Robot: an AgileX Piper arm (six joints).
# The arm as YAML. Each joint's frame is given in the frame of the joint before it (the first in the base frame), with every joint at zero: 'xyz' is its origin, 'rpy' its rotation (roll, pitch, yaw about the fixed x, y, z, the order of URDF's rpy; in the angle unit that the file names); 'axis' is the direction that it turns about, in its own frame. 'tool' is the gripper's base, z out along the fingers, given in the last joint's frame.
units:
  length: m
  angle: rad
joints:
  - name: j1
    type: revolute
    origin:
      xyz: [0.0, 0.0, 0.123]
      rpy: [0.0, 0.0, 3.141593]
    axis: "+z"
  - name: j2
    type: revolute
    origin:
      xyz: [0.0, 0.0, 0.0]
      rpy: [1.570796, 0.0, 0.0]
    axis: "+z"
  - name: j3
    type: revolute
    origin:
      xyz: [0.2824, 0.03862, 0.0]
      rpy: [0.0, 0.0, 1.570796]
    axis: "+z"
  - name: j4
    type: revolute
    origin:
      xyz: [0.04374, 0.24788, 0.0]
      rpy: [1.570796, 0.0, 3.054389]
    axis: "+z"
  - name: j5
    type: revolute
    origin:
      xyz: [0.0, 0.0, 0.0]
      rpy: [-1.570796, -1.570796, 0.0]
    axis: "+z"
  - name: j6
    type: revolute
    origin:
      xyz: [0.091, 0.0, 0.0]
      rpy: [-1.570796, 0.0, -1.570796]
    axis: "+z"
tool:
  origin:
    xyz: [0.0, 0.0, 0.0]
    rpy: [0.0, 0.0, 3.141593]
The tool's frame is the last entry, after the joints.
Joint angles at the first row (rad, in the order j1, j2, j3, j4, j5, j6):
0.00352 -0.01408 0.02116 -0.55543 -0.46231 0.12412
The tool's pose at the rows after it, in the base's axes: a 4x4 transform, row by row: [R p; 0 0 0 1], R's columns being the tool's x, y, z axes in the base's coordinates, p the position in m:
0.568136 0.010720 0.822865 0.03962; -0.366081 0.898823 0.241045 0.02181; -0.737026 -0.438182 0.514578 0.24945; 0 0 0 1
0.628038 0.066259 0.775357 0.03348; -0.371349 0.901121 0.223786 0.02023; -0.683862 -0.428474 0.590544 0.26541; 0 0 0 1
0.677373 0.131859 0.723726 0.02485; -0.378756 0.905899 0.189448 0.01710; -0.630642 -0.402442 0.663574 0.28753; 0 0 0 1
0.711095 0.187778 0.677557 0.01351; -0.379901 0.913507 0.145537 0.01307; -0.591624 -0.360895 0.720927 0.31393; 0 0 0 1
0.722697 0.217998 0.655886 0.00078; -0.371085 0.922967 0.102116 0.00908; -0.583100 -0.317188 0.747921 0.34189; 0 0 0 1
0.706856 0.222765 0.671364 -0.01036; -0.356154 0.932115 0.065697 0.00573; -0.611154 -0.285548 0.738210 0.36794; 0 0 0 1
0.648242 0.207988 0.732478 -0.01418; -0.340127 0.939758 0.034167 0.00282; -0.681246 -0.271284 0.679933 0.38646; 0 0 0 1
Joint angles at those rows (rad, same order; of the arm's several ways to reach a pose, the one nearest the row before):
0.00355 -0.01411 0.00906 -0.49940 -0.52041 0.05335
0.00363 -0.01412 -0.02760 -0.42685 -0.56302 -0.02597
0.00341 -0.01422 -0.09105 -0.34968 -0.57732 -0.10181
0.00361 -0.01434 -0.17988 -0.27650 -0.55172 -0.15965
0.00361 -0.01011 -0.29001 -0.22068 -0.47316 -0.18791
0.00348 0.00529 -0.40924 -0.18738 -0.34707 -0.19111
0.00358 0.03595 -0.51384 -0.17169 -0.18571 -0.18090

